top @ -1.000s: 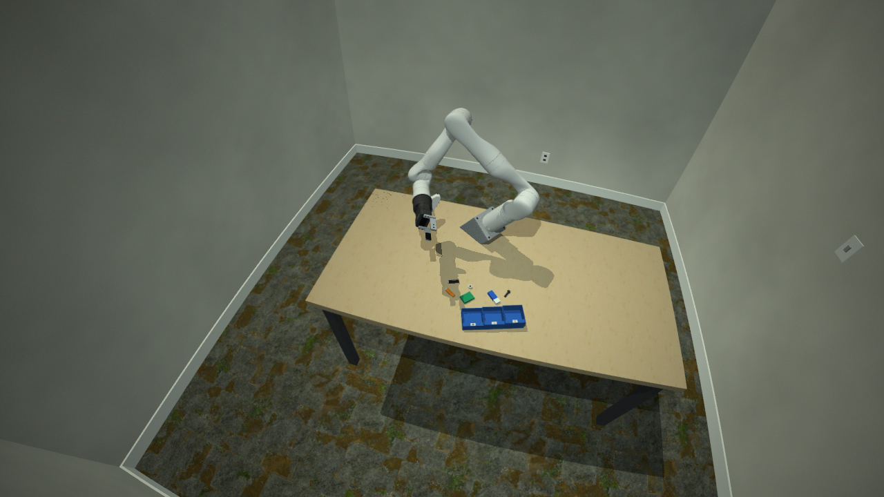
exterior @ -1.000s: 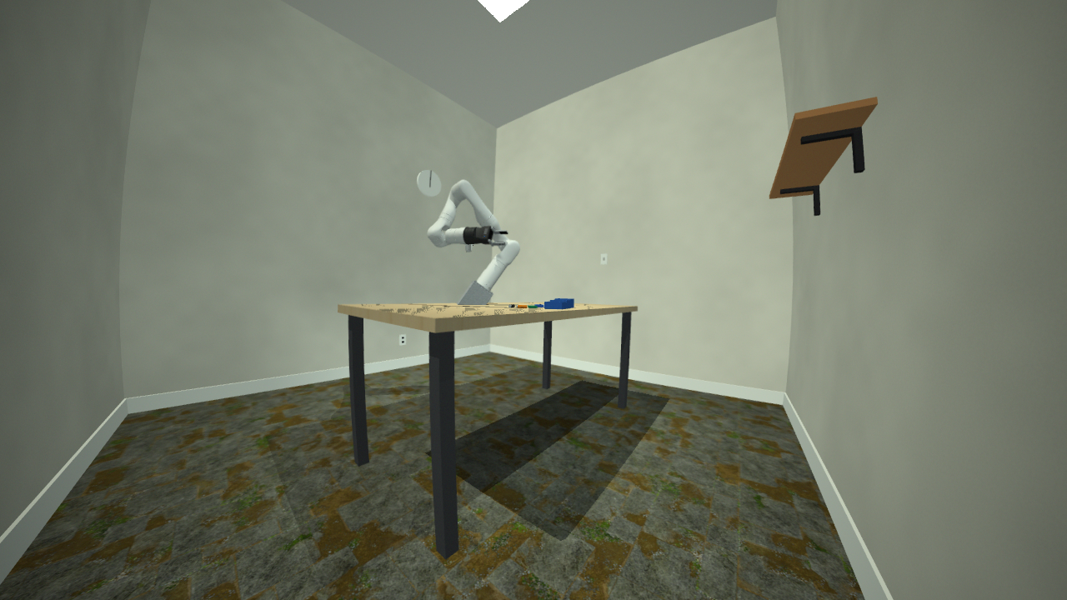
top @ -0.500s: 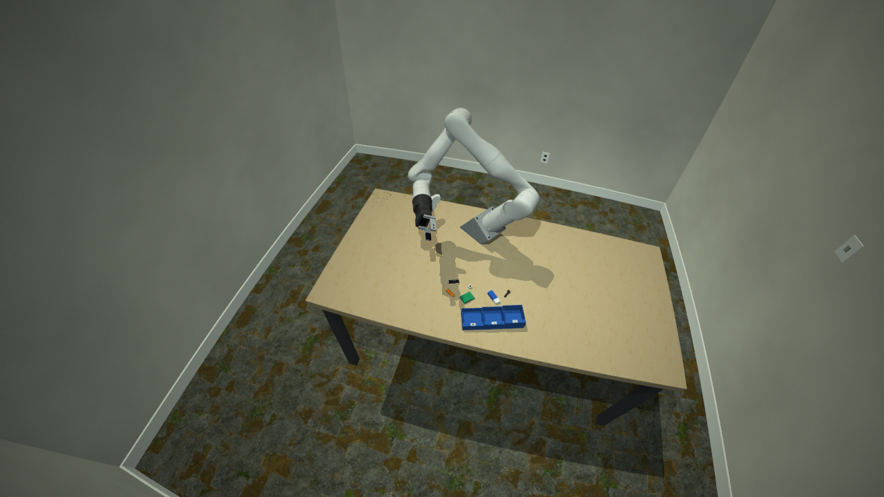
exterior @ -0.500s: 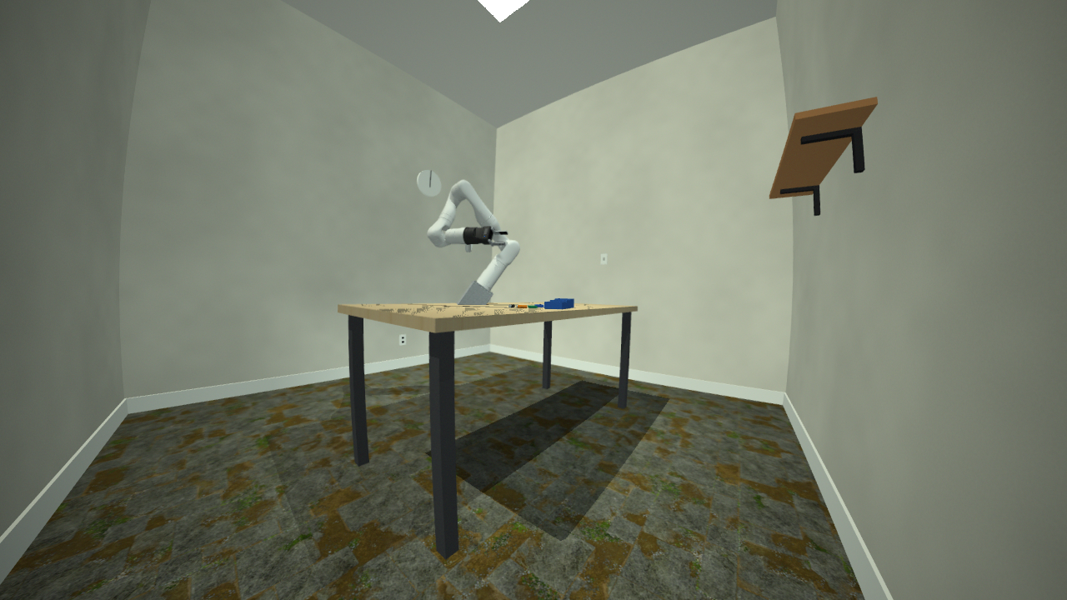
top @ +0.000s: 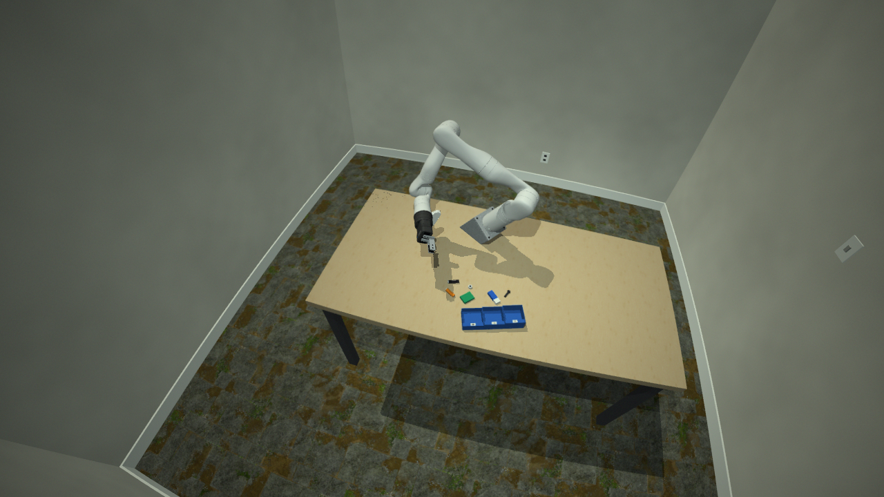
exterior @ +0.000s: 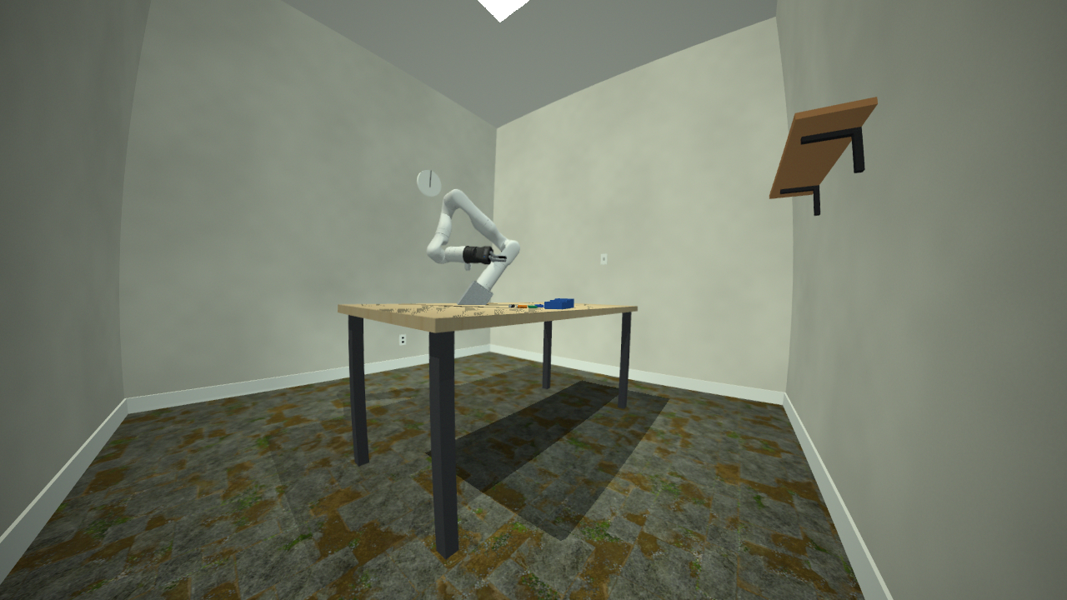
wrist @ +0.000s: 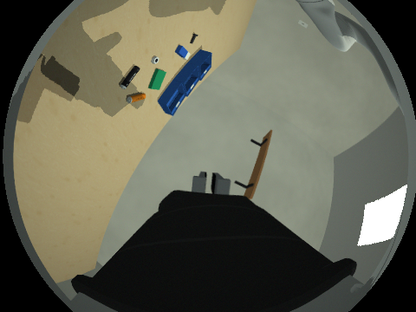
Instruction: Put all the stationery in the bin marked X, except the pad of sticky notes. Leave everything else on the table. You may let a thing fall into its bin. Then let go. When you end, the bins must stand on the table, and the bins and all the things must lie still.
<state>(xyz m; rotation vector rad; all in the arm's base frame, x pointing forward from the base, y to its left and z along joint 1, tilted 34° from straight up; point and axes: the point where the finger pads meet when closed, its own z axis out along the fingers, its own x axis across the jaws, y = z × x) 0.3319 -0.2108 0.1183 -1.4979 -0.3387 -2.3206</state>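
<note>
The blue bin lies 60 mm ahead of my hand, 310 mm to the left of it and 200 mm below it. Also, from my hand: small orange item 20 mm ahead, 100 mm to the left, 210 mm below; then black bar 40 mm behind, 90 mm to the left, 210 mm below; then small white ring 50 mm behind, 160 mm to the left, 220 mm below.
</note>
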